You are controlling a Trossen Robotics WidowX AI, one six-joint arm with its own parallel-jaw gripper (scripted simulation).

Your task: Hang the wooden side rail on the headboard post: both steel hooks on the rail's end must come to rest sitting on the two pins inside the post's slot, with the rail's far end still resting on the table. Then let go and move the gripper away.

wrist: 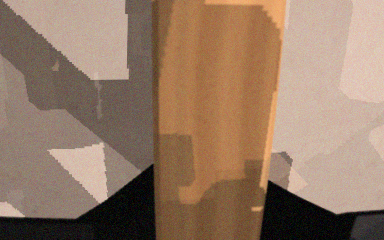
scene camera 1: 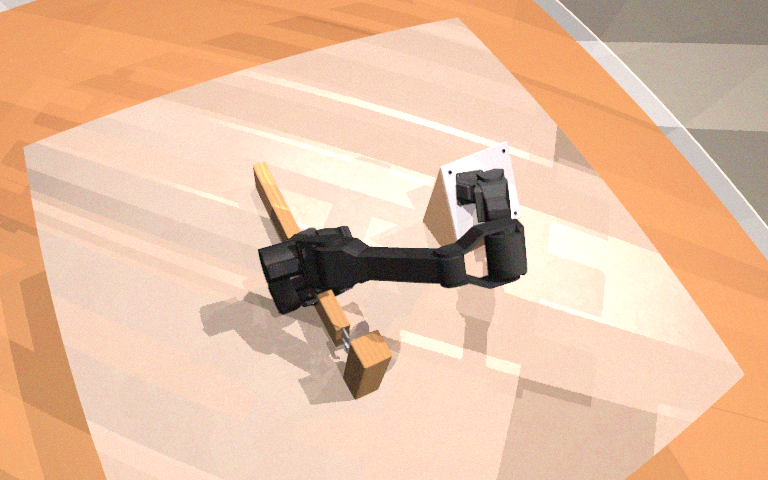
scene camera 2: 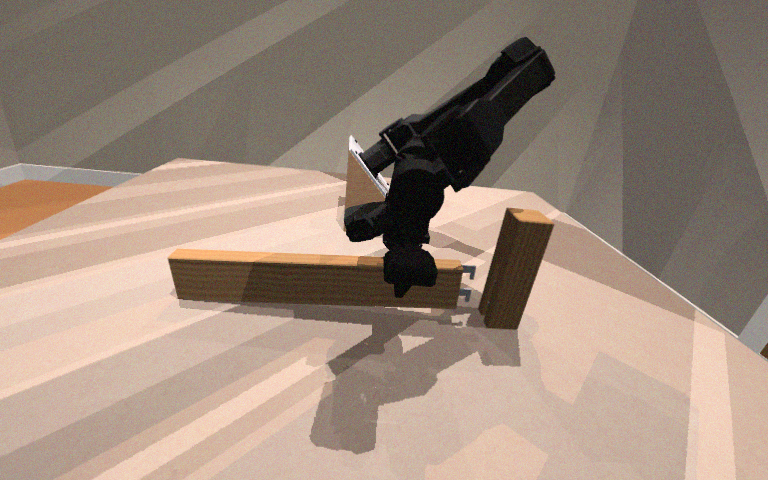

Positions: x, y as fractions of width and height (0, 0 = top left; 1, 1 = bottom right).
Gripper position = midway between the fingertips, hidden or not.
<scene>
my gripper: wrist 0.51, 0.71; scene camera 1 0.42, 0.63; scene camera 2 0.52, 0.61
wooden side rail: wrist 0.56, 0.33; scene camera 1 0.36, 0.43; scene camera 2 0.34, 0.58
</scene>
